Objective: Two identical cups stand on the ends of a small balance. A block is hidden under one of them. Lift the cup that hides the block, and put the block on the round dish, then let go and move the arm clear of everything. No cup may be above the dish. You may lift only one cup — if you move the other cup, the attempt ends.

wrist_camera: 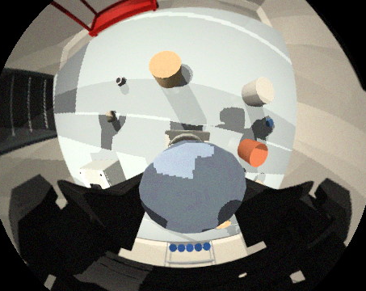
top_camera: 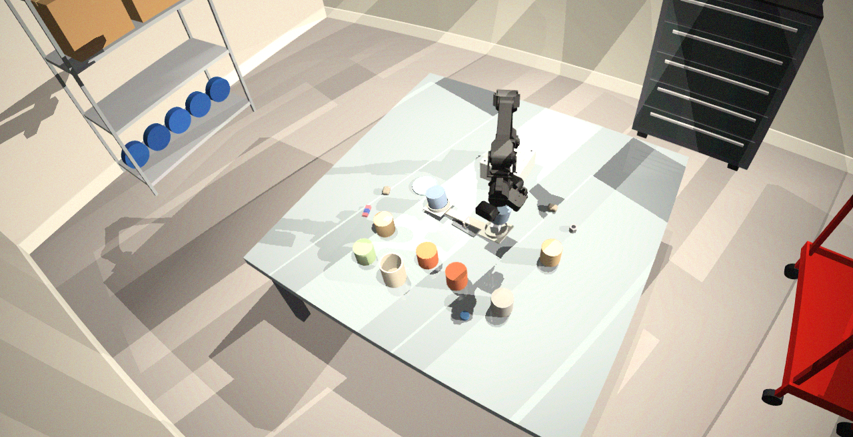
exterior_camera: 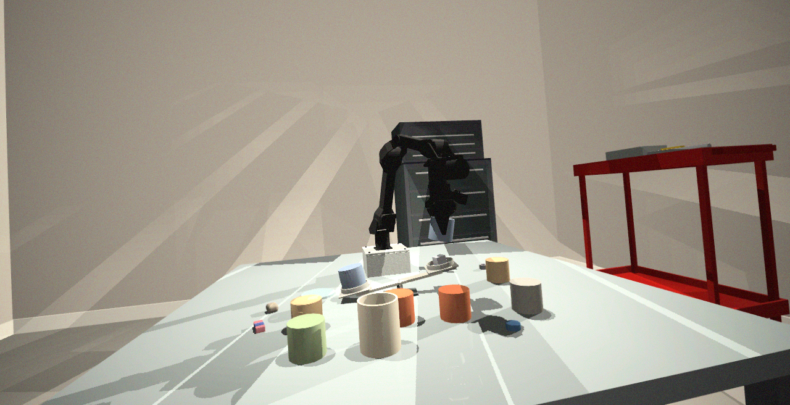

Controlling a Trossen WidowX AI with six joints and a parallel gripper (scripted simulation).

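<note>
Right now my gripper tip is 2 cm to the right of the blue cup and 1 cm below it. Round my gripper tip: grey block 8 cm below, 1 cm to the right; then pale round dish 37 cm to the right, 16 cm below, 13 cm behind; then blue disc 31 cm ahead, 16 cm below, 2 cm to the left.
</note>
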